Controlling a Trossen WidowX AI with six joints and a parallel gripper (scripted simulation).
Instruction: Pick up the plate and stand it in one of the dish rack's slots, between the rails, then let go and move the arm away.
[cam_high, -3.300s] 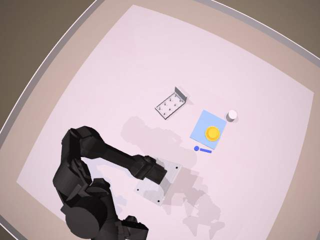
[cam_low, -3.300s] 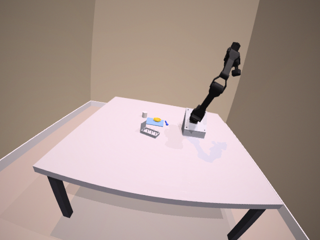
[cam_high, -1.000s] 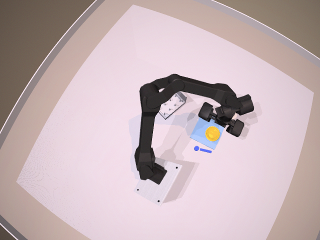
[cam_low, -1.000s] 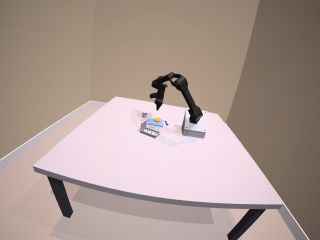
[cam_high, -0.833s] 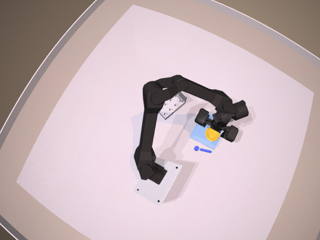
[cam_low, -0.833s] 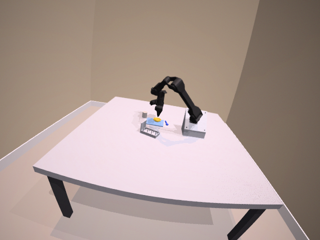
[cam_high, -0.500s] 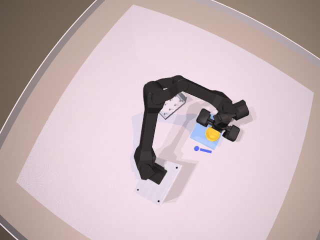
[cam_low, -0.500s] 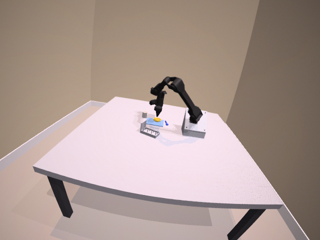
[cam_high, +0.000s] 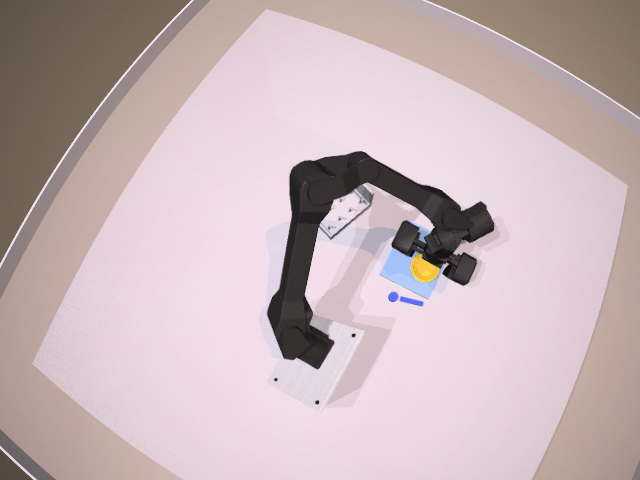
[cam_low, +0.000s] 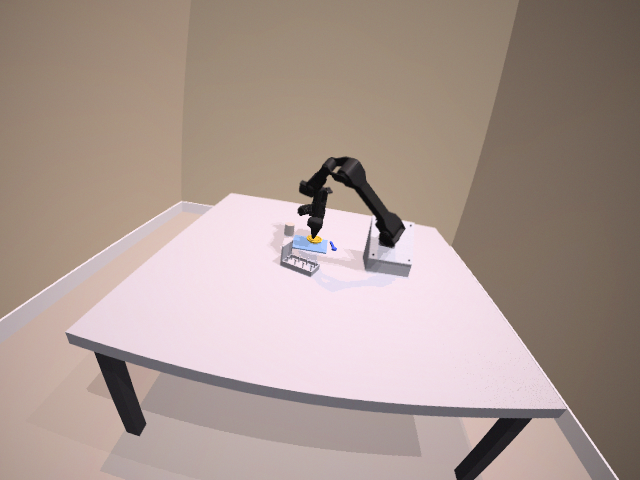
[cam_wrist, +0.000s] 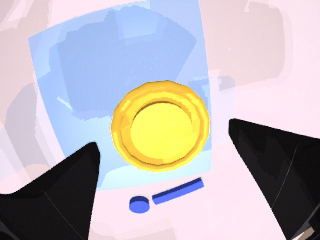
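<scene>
The yellow plate is 1 cm behind my gripper tip and 2 cm below it. Also, from my gripper tip: light blue mat 1 cm ahead, 2 cm to the left, 3 cm below; blue spoon 9 cm behind, 1 cm to the left, 3 cm below; white cup 12 cm ahead, 5 cm to the right, 1 cm below.
</scene>
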